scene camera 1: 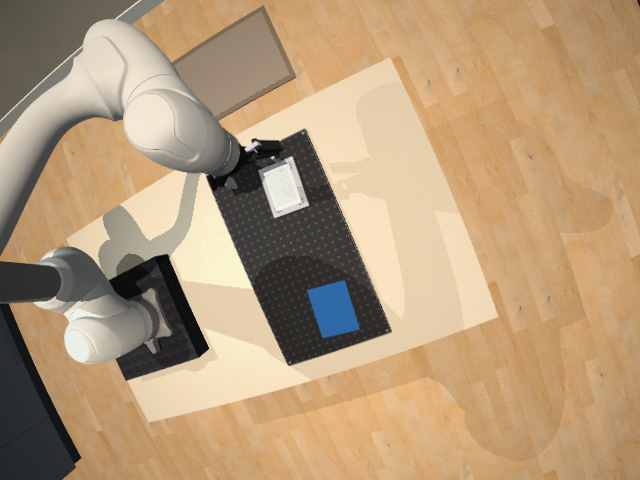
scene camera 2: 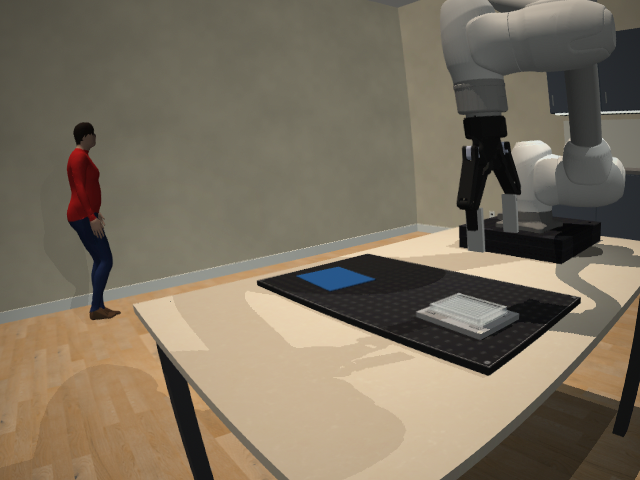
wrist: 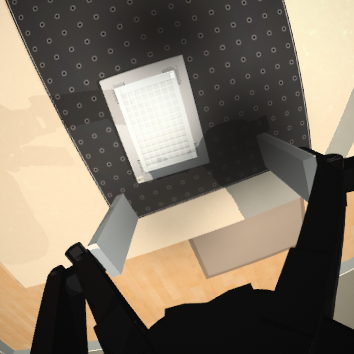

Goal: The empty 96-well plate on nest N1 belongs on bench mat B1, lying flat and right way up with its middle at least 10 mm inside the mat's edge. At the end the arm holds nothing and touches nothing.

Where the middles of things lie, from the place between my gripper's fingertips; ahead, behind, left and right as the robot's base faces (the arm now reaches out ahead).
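Labels:
My hand is 130 mm above the clear-white 96-well plate (scene camera 2: 466,309), 20 mm short of it and 40 mm to the left of it. Counted from my hand: pale nest N1 (scene camera 2: 502,322) 140 mm below, 40 mm to the right, 20 mm ahead; blue bench mat B1 (scene camera 1: 331,303) 150 mm below, 460 mm to the right, 30 mm ahead.

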